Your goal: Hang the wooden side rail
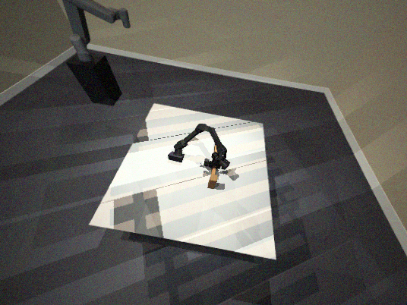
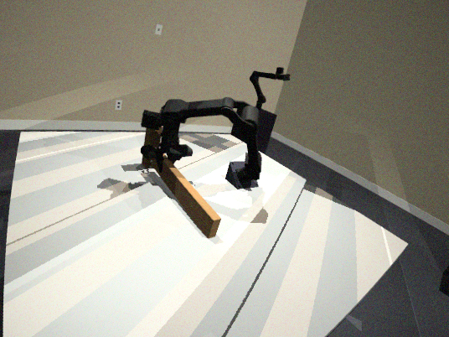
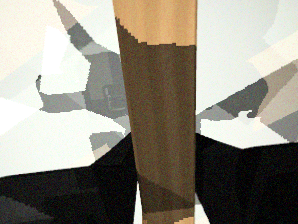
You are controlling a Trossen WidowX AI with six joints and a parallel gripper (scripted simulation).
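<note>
Right now my gripper tip is 140 mm to the left of the headboard post and 40 mm below it.
</note>
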